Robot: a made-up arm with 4 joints.
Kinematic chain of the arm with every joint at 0, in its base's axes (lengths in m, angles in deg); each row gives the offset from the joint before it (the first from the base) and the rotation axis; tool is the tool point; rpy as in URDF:
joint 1: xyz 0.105 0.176 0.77 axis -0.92 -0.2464 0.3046
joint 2: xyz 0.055 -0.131 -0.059 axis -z
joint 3: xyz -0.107 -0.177 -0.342 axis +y
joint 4: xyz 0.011 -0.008 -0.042 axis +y
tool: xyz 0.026 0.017 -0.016 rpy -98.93 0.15 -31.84
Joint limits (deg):
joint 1: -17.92..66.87
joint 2: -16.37..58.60
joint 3: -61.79..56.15
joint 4: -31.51..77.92
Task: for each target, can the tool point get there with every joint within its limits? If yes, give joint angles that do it. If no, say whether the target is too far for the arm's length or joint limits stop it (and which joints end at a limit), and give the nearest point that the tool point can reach.
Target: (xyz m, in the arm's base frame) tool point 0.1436 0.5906 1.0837
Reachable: no: joint limits stop it (at a limit: joint 1, joint 2, joint 3, joint 4) | nearest point -0.1038 0.2430 0.3423 | short by 0.855 m
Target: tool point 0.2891 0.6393 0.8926
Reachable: no: joint limits stop it (at a limit: joint 1, joint 2, joint 3, joint 4) | nearest point -0.1038 0.2430 0.3423 | short by 0.784 m
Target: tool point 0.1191 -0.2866 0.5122
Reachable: yes | joints 39.56 35.51 25.06 4.56
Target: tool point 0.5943 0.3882 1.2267
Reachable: no: too far | nearest point 0.3552 -0.2407 0.8713 | short by 0.761 m
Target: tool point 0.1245 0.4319 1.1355
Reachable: no: joint limits stop it (at a limit: joint 1, joint 2, joint 3, joint 4) | nearest point 0.3502 -0.2407 0.8736 | short by 0.756 m
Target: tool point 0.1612 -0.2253 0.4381
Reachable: yes | joints 17.68 5.19 -29.87 0.92
